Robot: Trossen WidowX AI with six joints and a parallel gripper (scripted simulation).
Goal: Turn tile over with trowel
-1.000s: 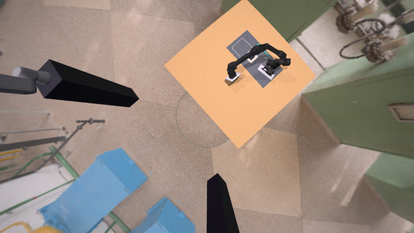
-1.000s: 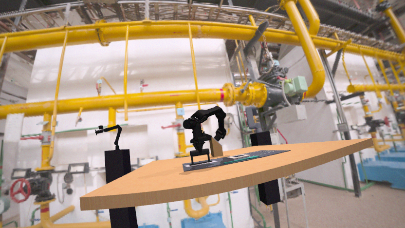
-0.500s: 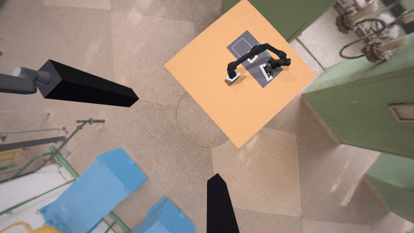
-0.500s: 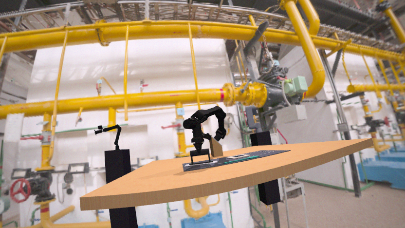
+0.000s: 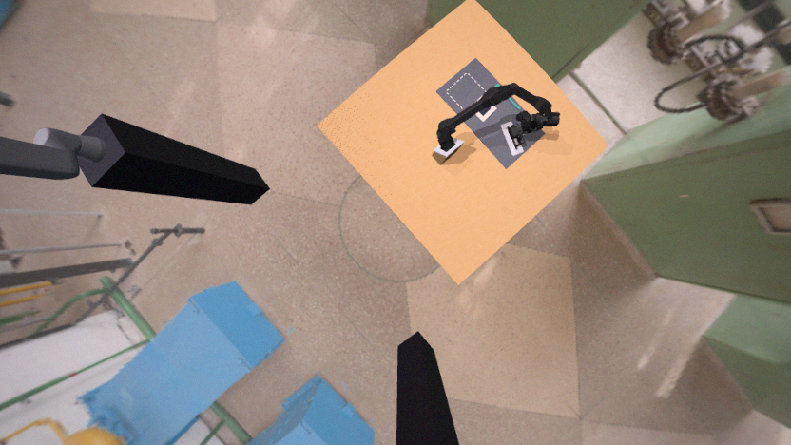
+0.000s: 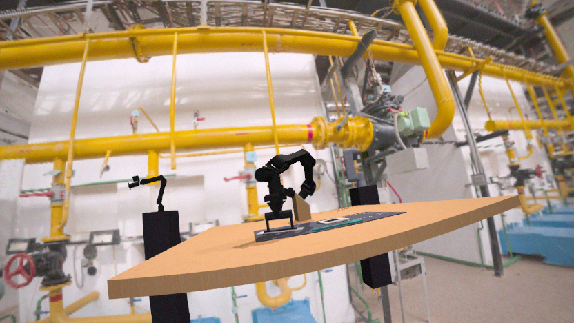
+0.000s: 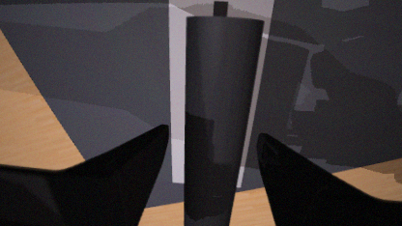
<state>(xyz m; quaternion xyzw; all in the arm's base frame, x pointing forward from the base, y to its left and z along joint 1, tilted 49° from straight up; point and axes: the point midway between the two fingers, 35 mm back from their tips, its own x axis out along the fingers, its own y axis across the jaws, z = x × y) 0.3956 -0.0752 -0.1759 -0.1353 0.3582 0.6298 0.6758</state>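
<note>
Right now the small trowel is 10 mm ahead of my gripper tip, 20 mm to the left of it and 20 mm below it. From my gripper tip the other things lie so: grey mat: 200 mm to the left, 80 mm below; then teal trowel: 140 mm ahead, 240 mm to the left, 60 mm below; then tile: 30 mm behind, 250 mm to the left, 60 mm below.
</note>
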